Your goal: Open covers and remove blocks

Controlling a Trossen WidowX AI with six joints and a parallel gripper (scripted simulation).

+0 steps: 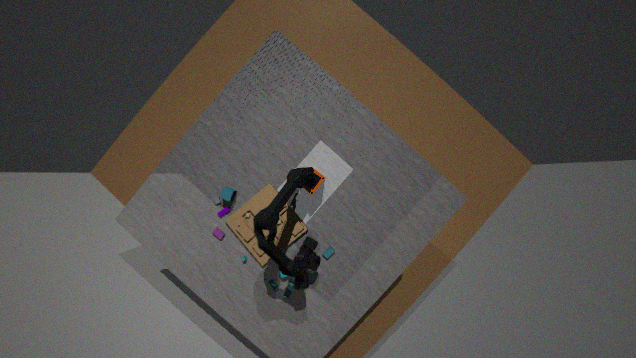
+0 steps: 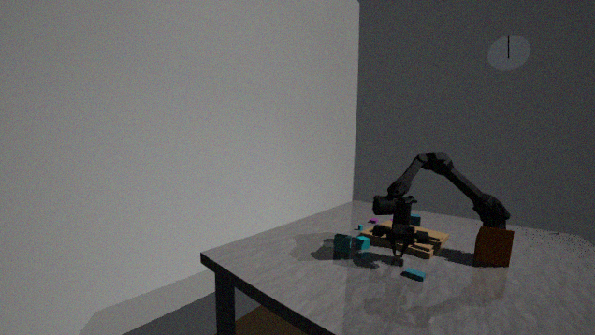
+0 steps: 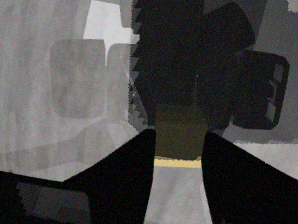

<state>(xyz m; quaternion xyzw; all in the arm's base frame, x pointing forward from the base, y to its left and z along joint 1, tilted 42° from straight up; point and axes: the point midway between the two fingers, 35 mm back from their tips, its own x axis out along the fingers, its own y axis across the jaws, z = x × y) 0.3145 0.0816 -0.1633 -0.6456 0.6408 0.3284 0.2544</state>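
My gripper tip is now 21 cm to the left of the tan puzzle board, 1 cm below it and 1 cm short of it. From my gripper tip the other things lie so: flat teal block (10 cm to the left, 7 cm behind).
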